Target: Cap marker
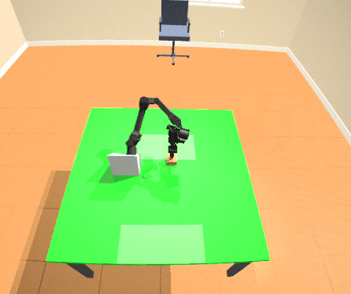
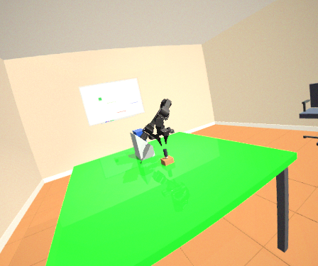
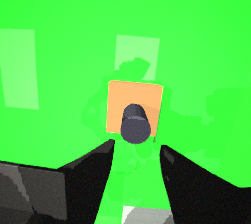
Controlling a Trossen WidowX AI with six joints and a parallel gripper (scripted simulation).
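Now: the dark cylindrical cap 60 mm below my gripper tip. The rest, counted from my gripper tip: holder block (120 mm below).
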